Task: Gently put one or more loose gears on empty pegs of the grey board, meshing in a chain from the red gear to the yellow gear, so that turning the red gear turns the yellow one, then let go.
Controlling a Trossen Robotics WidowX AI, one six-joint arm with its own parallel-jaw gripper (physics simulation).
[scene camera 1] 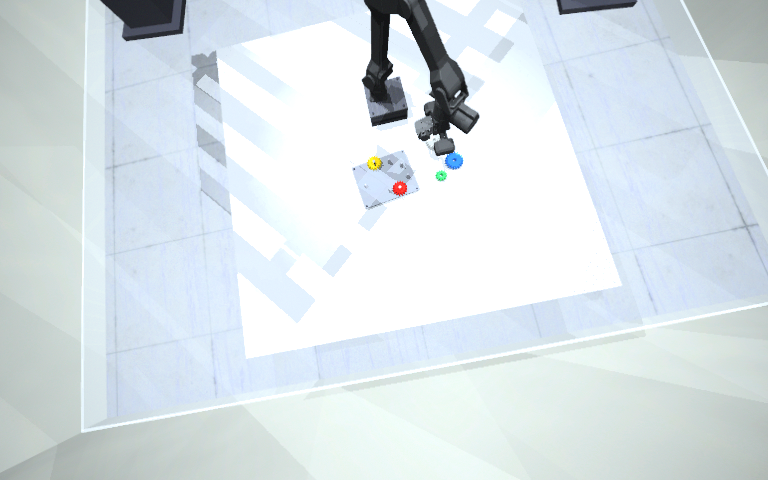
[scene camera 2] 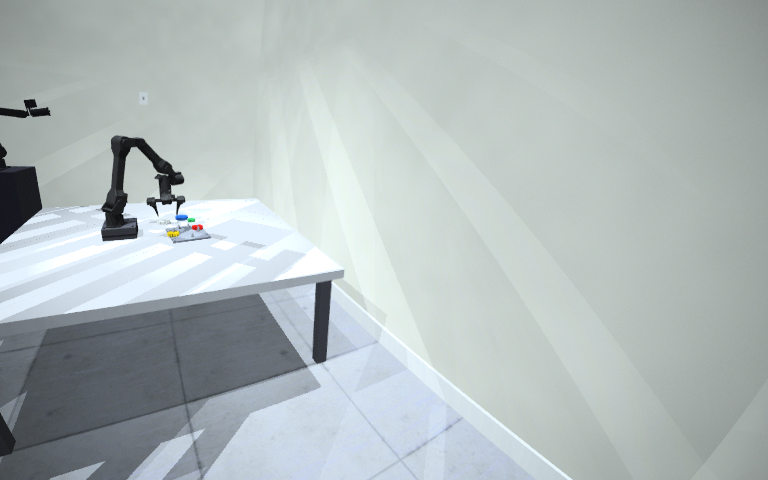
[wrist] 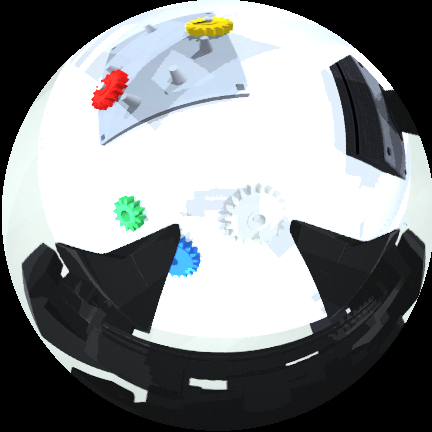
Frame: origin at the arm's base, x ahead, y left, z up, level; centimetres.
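Where they show: gripper, between the fingertips: point(scene camera 1: 435, 142) point(scene camera 2: 167, 216) point(wrist: 236, 227); arm's base, origin of its link: point(scene camera 1: 378, 93) point(scene camera 2: 115, 225).
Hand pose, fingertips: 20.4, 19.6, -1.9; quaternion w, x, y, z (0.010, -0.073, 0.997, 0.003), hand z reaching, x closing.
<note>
Each offset is from my fingertips to the top centre of the thing, as dx, dy, dz. "spot": to the spot under its first point. Level surfaces: height alone.
The grey board @[+10.5, -19.3, -0.7] point(scene camera 1: 376, 195) point(scene camera 2: 181, 239) point(wrist: 225, 75) lies flat on the table. It carries the red gear @[+15.6, -13.9, -1.2] point(scene camera 1: 399, 188) point(scene camera 2: 197, 227) point(wrist: 112, 91), the yellow gear @[spot: +5.3, -24.2, -1.4] point(scene camera 1: 370, 163) point(scene camera 2: 173, 233) point(wrist: 212, 28) and several bare pegs. A loose green gear @[+11.7, +1.4, -2.0] point(scene camera 1: 437, 176) point(scene camera 2: 191, 220) point(wrist: 136, 212), blue gear @[+6.3, +6.7, -2.0] point(scene camera 1: 449, 164) point(scene camera 2: 181, 217) point(wrist: 188, 260) and white gear @[-2.3, +0.2, -2.0] point(scene camera 2: 163, 221) point(wrist: 243, 209) lie beside the board. My gripper point(scene camera 1: 434, 141) point(scene camera 2: 168, 213) point(wrist: 236, 227) is open and empty above the white gear, which shows between the fingertips in the wrist view. The left finger hides part of the blue gear.
The arm's dark base point(scene camera 1: 387, 107) point(scene camera 2: 119, 229) point(wrist: 372, 120) stands on the white table @[dz -3.7] point(scene camera 1: 424, 266) point(scene camera 2: 271, 260), near the board's yellow-gear side. Bright patches and shadows cross the table and board.
</note>
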